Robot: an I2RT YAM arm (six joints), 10 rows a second.
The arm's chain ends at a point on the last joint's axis. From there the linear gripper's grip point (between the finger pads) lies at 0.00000 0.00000 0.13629 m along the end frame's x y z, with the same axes.
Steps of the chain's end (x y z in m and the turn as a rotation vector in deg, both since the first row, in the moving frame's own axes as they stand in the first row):
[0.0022, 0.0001, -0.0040, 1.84, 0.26, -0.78]
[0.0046, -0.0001, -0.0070, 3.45, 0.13, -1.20]
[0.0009, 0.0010, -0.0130, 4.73, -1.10, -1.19]
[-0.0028, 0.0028, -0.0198, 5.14, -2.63, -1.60]
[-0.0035, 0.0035, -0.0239, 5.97, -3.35, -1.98]
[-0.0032, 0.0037, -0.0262, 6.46, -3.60, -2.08]
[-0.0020, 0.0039, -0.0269, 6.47, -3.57, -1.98]
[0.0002, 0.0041, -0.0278, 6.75, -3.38, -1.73]
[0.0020, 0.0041, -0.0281, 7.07, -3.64, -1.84]
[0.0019, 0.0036, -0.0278, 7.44, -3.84, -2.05]
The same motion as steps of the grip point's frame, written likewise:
[0.0028, -0.0043, -0.0041, 1.84, 0.26, -0.78]
[0.0048, -0.0083, -0.0072, 3.45, 0.13, -1.20]
[-0.0018, -0.0102, -0.0135, 4.73, -1.10, -1.19]
[-0.0092, -0.0093, -0.0205, 5.14, -2.63, -1.60]
[-0.0117, -0.0105, -0.0249, 5.97, -3.35, -1.98]
[-0.0120, -0.0115, -0.0273, 6.46, -3.60, -2.08]
[-0.0107, -0.0113, -0.0280, 6.47, -3.57, -1.98]
[-0.0081, -0.0118, -0.0290, 6.75, -3.38, -1.73]
[-0.0069, -0.0125, -0.0294, 7.07, -3.64, -1.84]
[-0.0075, -0.0139, -0.0293, 7.44, -3.84, -2.05]

